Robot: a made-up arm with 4 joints.
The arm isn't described. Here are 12 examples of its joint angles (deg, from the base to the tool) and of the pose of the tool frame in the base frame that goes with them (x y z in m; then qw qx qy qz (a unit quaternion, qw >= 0)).
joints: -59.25 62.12 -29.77 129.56
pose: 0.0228 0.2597 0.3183 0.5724 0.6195 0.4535 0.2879
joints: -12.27 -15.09 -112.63 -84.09
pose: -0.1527 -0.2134 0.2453 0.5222 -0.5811 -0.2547 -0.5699
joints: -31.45 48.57 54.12 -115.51
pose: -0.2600 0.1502 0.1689 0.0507 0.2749 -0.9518 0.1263
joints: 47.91 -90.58 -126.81 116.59
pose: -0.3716 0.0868 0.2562 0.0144 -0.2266 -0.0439 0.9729
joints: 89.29 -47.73 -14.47 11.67
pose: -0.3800 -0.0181 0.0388 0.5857 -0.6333 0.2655 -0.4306
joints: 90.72 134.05 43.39 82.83
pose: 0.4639 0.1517 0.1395 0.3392 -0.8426 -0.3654 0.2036
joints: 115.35 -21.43 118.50 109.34
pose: -0.4526 0.1110 0.4232 0.3902 0.4989 -0.7714 0.0620
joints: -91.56 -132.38 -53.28 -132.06
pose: -0.0860 -0.2506 0.2961 0.8614 0.4090 -0.2142 0.2119
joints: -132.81 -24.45 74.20 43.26
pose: -0.5852 -0.0106 0.2273 0.3555 0.5675 -0.3675 0.6454
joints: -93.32 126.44 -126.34 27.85
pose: 0.2619 -0.3580 -0.0081 0.4307 -0.8112 0.0904 0.3851
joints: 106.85 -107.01 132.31 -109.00
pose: -0.0296 0.5596 0.1388 0.9394 0.1937 -0.2312 -0.1628
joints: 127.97 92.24 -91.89 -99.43
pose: -0.0112 0.2155 0.1443 0.0715 -0.0438 0.9480 -0.3071
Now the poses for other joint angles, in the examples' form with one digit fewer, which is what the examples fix.
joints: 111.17 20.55 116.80 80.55
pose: -0.243 -0.180 0.475 0.286 0.746 -0.595 -0.090
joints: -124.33 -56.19 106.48 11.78
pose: -0.603 -0.270 0.018 0.036 -0.580 0.500 -0.642
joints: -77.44 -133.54 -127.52 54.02
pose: -0.360 -0.481 0.177 0.336 -0.466 0.776 -0.262
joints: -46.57 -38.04 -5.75 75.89
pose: -0.520 0.092 0.355 0.494 0.230 0.788 0.287
